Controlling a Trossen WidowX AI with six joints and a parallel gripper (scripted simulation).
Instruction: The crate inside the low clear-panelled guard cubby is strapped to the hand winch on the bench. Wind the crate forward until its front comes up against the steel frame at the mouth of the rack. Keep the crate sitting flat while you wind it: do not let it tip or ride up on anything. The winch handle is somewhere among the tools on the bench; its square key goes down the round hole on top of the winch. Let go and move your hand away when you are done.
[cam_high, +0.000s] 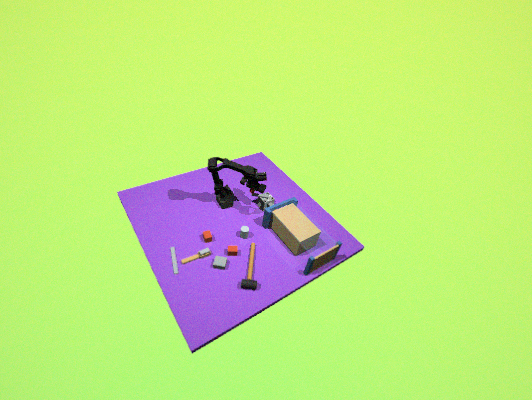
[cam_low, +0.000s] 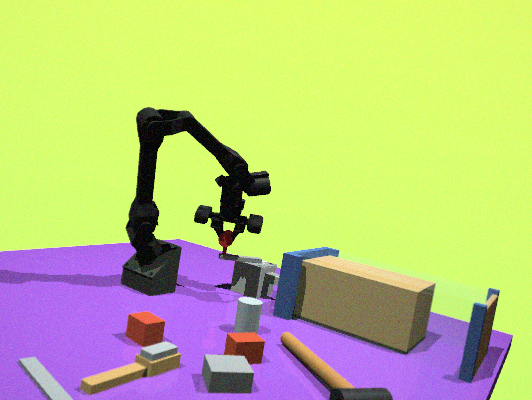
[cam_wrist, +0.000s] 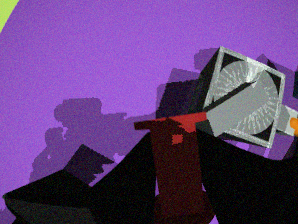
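My gripper tip is 3 cm short of the winch handle, 3 cm above it and 1 cm to the right of it. The rest, counted from my gripper tip: red knob 1 cm to the right, 1 cm ahead; then grey winch 10 cm below, 6 cm ahead, 5 cm to the left; then grey block 48 cm to the right, 37 cm ahead, 11 cm below.
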